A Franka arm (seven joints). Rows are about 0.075 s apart.
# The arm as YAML. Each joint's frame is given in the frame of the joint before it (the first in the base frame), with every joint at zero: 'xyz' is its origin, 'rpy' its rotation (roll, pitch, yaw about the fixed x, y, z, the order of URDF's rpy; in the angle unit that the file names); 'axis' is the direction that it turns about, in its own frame. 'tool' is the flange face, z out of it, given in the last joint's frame.
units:
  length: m
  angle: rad
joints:
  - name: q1
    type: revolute
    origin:
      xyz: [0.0, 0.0, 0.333]
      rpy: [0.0, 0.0, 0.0]
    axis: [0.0, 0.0, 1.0]
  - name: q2
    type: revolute
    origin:
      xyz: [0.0, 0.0, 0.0]
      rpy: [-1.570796, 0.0, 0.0]
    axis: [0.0, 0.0, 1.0]
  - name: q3
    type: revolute
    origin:
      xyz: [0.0, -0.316, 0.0]
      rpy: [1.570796, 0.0, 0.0]
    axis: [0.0, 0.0, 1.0]
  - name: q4
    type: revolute
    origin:
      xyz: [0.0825, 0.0, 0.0]
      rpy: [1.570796, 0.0, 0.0]
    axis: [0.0, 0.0, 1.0]
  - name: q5
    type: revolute
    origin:
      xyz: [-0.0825, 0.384, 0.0]
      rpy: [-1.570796, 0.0, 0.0]
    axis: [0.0, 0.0, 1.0]
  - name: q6
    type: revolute
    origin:
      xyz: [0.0, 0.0, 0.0]
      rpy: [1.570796, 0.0, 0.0]
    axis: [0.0, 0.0, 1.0]
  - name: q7
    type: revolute
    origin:
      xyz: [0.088, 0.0, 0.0]
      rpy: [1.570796, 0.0, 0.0]
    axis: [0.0, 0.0, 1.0]
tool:
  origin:
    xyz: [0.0, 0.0, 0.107]
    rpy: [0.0, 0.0, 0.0]
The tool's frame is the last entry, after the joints.
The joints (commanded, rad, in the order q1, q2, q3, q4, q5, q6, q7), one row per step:
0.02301 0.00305 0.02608 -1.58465 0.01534 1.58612 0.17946
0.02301 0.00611 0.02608 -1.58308 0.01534 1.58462 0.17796
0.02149 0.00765 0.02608 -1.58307 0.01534 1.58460 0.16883
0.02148 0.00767 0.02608 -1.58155 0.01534 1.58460 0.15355
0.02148 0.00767 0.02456 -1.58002 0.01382 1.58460 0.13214
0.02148 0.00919 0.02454 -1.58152 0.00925 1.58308 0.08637
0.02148 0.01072 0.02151 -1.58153 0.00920 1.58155 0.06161
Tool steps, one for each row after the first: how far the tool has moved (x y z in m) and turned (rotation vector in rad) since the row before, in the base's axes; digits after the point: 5 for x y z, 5 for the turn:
0.00076 0.00002 -0.00109 -0.00006 0.00297 0.00152
0.00048 -0.00084 -0.00086 0.00002 0.00141 0.00761
0.00006 0.00000 0.00071 0.00017 -0.00173 0.01527
0.00010 -0.00100 0.00072 -0.00136 -0.00191 0.01991
0.00024 -0.00049 -0.00170 -0.00447 0.00380 0.04585
0.00034 -0.00168 -0.00099 0.00006 0.00284 0.02174

